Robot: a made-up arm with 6 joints.
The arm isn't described. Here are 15 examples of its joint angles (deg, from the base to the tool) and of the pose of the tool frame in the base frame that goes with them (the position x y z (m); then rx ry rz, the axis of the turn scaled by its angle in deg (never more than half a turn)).
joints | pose
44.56 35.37 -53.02 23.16 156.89 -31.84 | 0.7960 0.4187 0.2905 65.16 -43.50 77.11
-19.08 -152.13 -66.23 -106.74 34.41 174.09 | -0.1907 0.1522 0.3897 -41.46 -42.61 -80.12
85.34 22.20 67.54 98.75 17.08 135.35 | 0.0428 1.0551 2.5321 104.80 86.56 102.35
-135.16 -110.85 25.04 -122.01 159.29 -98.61 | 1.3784 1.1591 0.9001 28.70 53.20 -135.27
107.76 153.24 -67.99 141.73 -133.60 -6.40 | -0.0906 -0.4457 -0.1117 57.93 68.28 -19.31
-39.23 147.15 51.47 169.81 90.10 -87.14 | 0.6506 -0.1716 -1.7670 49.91 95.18 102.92
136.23 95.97 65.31 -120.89 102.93 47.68 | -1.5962 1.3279 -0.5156 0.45 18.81 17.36
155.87 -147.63 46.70 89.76 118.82 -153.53 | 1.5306 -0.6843 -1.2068 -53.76 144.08 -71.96
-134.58 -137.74 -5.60 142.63 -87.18 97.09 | 1.3614 1.0611 0.1866 -75.79 -33.38 93.66
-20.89 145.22 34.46 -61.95 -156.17 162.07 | 0.0258 -0.1523 -1.5832 87.44 -30.18 78.93
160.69 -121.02 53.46 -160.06 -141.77 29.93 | 1.9562 -0.9673 -0.0440 2.29 139.01 2.54
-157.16 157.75 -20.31 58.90 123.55 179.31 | 0.5315 0.3825 -1.0366 -53.93 99.22 -48.41
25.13 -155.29 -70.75 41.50 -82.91 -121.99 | -0.4524 -0.4463 0.3944 117.02 -18.36 -6.80
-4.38 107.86 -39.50 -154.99 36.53 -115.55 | 0.1951 0.2423 -0.4903 10.07 -126.55 -116.37
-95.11 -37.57 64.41 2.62 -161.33 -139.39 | -0.1924 1.0224 2.4656 -109.81 82.15 86.96
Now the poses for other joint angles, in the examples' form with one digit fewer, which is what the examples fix.
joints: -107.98 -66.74 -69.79 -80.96 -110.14 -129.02
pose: -0.030 0.051 0.544 -134.9 0.3 10.1
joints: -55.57 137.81 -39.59 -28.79 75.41 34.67
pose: -0.368 0.098 -0.442 10.8 116.7 -30.8
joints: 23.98 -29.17 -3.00 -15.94 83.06 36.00
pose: 0.505 -0.073 1.898 12.5 -97.4 -24.1
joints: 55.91 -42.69 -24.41 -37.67 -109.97 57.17
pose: 0.339 0.101 1.490 -58.4 47.8 124.1
